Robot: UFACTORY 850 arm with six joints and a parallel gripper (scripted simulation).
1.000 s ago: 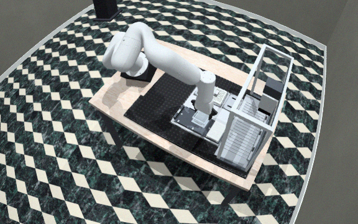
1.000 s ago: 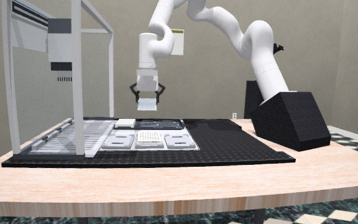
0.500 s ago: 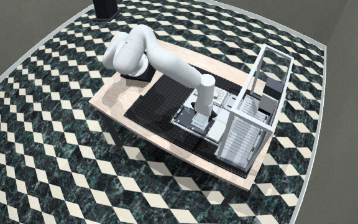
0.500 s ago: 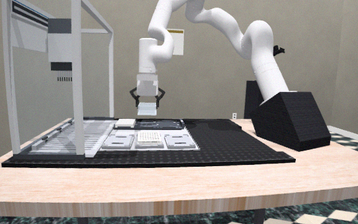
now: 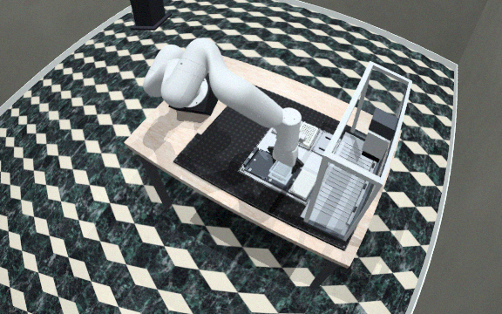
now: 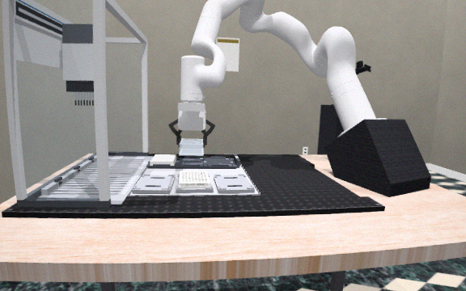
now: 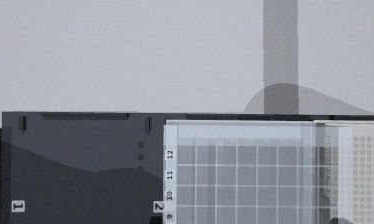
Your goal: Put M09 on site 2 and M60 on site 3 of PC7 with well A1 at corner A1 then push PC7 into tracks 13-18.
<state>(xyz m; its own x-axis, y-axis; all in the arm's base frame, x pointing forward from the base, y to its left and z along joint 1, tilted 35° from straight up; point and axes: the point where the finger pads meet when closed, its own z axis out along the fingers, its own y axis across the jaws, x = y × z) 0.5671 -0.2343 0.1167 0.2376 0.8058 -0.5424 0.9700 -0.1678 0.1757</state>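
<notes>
The dark carrier PC7 is 6 cm below my hand and 1 cm behind it. Round my hand: deep-well block M09: 1 cm below; nest S3: 23 cm to the left, 15 cm ahead, 7 cm below; nest S1: 28 cm to the left, 7 cm below, 6 cm behind.
</notes>
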